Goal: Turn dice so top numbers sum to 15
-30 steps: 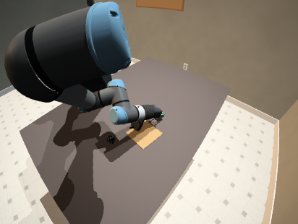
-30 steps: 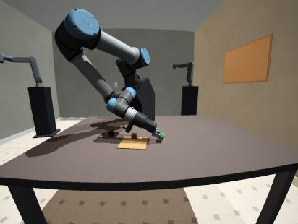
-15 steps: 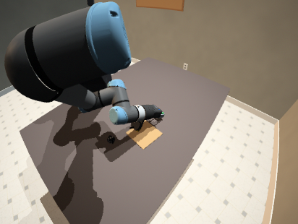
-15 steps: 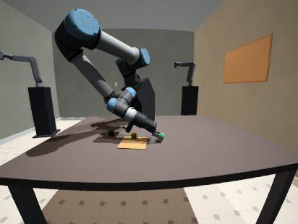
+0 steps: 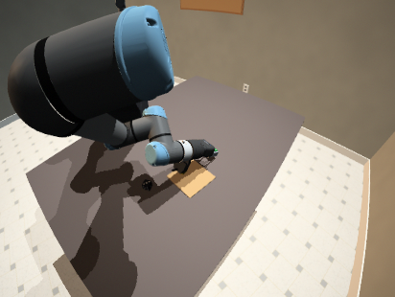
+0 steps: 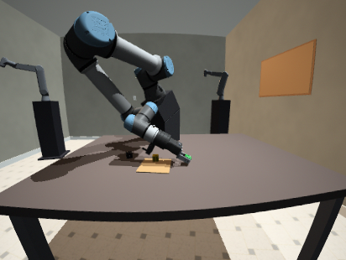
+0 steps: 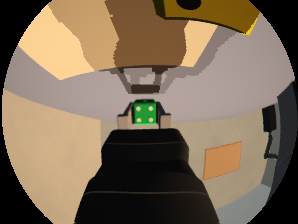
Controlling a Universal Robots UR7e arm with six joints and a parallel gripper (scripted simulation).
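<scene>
My gripper is now 30 mm past the tan mat, 140 mm to the left of it and 30 mm above it. Also, from my hand: black die (170 mm behind, 260 mm to the right, 10 mm below); then yellow die (80 mm behind, 130 mm to the right, 10 mm below); then green die (right at my hand).
</scene>
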